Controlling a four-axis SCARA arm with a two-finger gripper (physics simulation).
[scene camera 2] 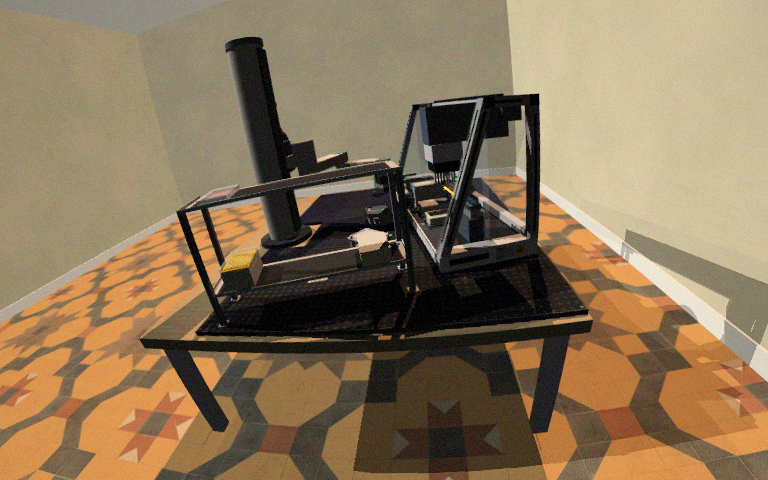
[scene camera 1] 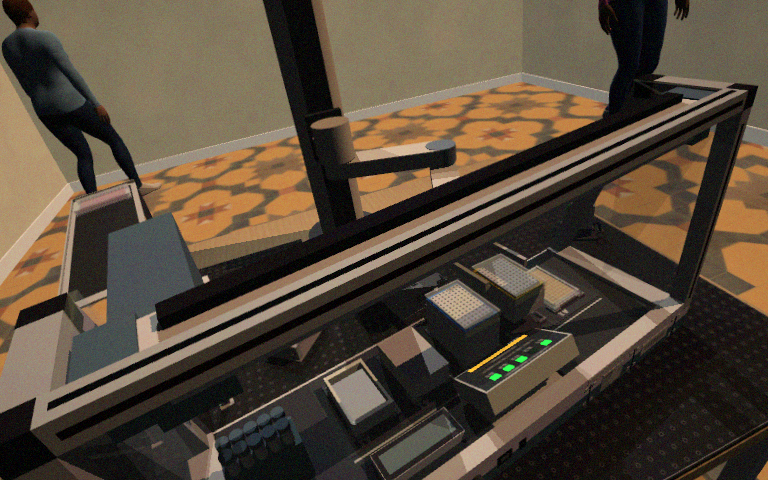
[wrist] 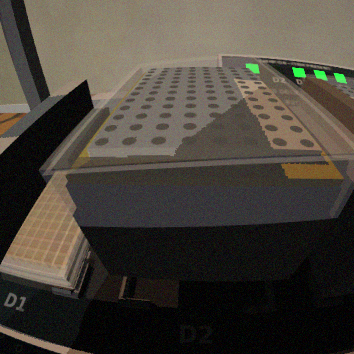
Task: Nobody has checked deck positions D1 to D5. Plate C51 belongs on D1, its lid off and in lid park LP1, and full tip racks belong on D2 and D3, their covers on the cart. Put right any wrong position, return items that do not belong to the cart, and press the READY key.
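Places are measured from the arm's base along level axes (x down, y left, z ahead), in millimetres.
Pixels of known places: gripper, fingertip midpoint: (scene camera 2: pixel 418 176) (scene camera 1: pixel 506 274) (wrist: pixel 196 91); arm's base at its link origin: (scene camera 2: pixel 286 238).
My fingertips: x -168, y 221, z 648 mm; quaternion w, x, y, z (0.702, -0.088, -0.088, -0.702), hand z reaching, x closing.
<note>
Ahead of a thing's pixels: the offset from my fingertips to its middle. "spot": to the spot under its first point.
A tip rack with a yellow rim and clear cover (scene camera 1: pixel 505 273) (wrist: pixel 200 200) hangs a little above deck position D2. My gripper (scene camera 1: pixel 504 270) (wrist: pixel 196 91) is shut on the covered rack, with its fingers along both sides. A plate with a tan well grid (scene camera 1: pixel 555 288) (wrist: pixel 42 230) sits on D1 without a visible lid; its name cannot be read. A blue-rimmed rack (scene camera 1: pixel 461 305) stands beside the held rack. The deck panel (scene camera 1: pixel 543 370) shows several green lamps, with a dark gap at the D2 lamp. The fingertips are hidden in scene camera 2.
A pale tray {dx +88, dy -367, dz +80 mm} (scene camera 1: pixel 356 393), a dark block {dx +82, dy -245, dz +54 mm} (scene camera 1: pixel 404 367), a tube rack (scene camera 1: pixel 260 435) and a long trough (scene camera 1: pixel 421 444) stand along the deck. The frame's top rail {spot: dx -347, dy -304, dz +276 mm} (scene camera 1: pixel 396 237) crosses above. The shelf cart (scene camera 2: pixel 317 182) holds a yellow-topped rack {dx -3, dy -820, dz -522 mm} (scene camera 2: pixel 240 266) and a clear cover {dx -208, dy -820, dz -522 mm} (scene camera 2: pixel 220 193).
</note>
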